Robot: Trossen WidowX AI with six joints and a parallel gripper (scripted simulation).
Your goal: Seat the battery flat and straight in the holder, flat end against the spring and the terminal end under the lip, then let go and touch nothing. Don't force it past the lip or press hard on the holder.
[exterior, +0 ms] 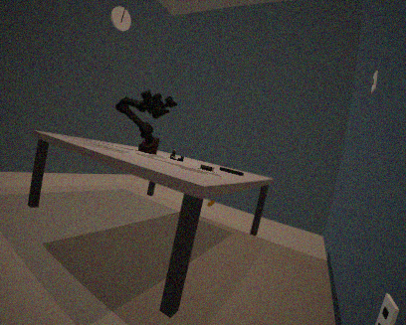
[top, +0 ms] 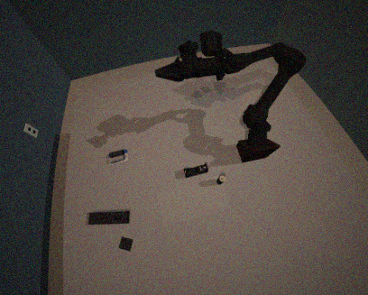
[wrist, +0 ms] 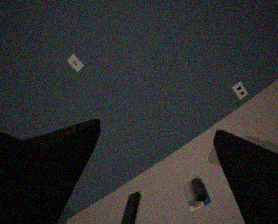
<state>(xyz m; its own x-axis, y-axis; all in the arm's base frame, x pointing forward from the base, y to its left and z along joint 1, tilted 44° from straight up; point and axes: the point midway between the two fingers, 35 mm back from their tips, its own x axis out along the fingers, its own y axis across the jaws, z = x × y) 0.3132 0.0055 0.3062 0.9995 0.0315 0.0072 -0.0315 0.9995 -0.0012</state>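
The battery is 17 cm behind my gripper tip, 31 cm to the left of it and 29 cm below it. From my gripper tip the other things lie so: dark block: 23 cm ahead, 47 cm to the left, 32 cm below.
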